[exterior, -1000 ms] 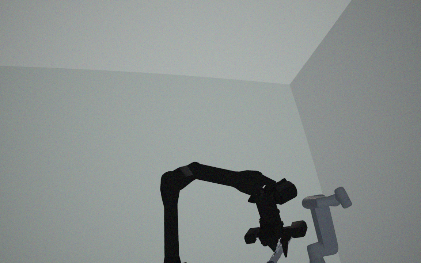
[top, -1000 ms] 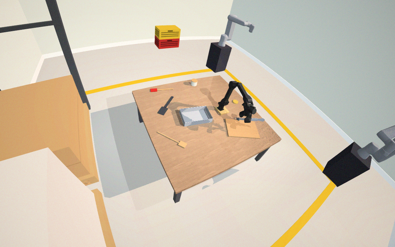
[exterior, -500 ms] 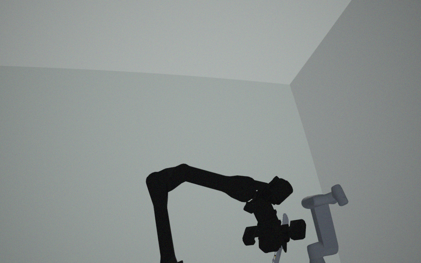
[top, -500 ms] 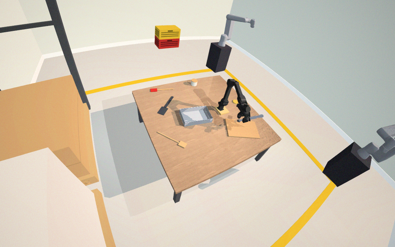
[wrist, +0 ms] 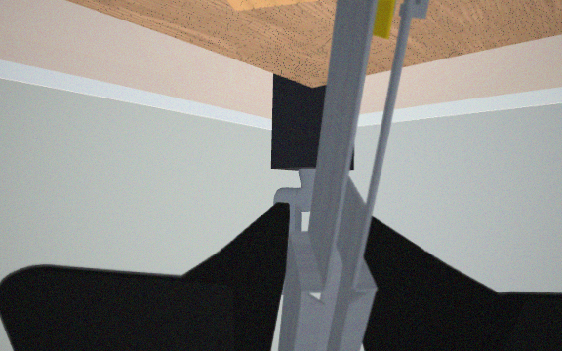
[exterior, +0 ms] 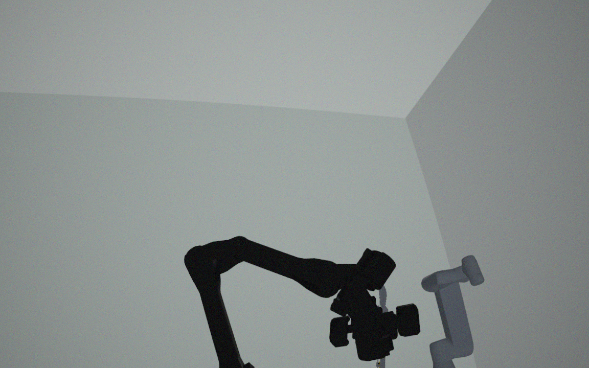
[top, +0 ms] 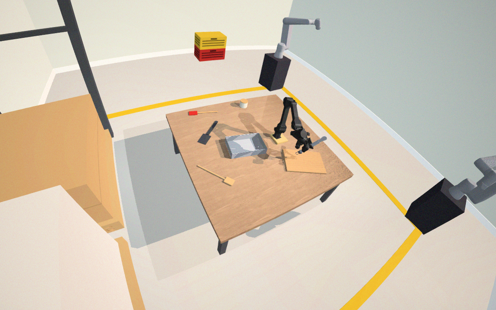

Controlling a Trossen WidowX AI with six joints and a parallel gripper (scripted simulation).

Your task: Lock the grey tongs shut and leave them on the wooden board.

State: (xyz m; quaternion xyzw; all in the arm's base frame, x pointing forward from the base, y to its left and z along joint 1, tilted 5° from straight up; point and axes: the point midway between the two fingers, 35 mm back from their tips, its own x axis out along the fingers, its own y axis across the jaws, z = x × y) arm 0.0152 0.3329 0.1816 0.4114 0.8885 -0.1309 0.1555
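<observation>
The wooden board lies 180 mm below my gripper tip and 10 mm to the right of it. Also, from my gripper tip: yellow piece (50 mm to the right, 40 mm below, 30 mm ahead); then toothed tong arm (30 mm above, 10 mm to the right, 10 mm ahead); then yellow disc (370 mm to the right, 260 mm behind, 180 mm below).
</observation>
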